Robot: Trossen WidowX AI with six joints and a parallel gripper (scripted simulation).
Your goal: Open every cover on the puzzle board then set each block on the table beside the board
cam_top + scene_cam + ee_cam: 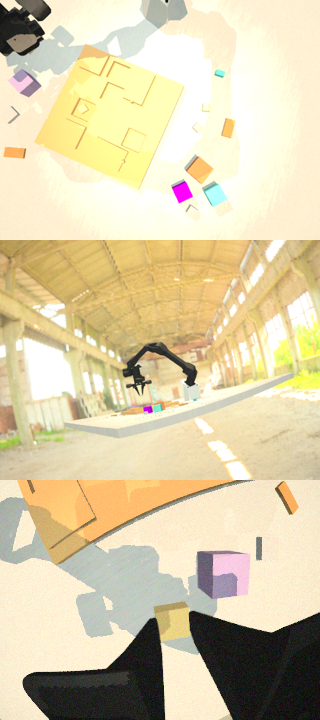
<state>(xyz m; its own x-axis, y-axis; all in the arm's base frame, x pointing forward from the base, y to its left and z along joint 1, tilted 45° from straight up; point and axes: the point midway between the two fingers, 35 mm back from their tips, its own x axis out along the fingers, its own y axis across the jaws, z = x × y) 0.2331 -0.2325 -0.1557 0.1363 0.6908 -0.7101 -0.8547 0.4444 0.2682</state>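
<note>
My gripper tip is 90 mm short of the yellow puzzle board, 190 mm to the right of it and 90 mm above it. Also, from my gripper tip: orange cube (200 mm ahead, 460 mm to the left, 80 mm below); then lilac block (70 mm ahead, 40 mm to the right, 80 mm below); then cyan piece (60 mm behind, 470 mm to the left, 100 mm below).
</note>
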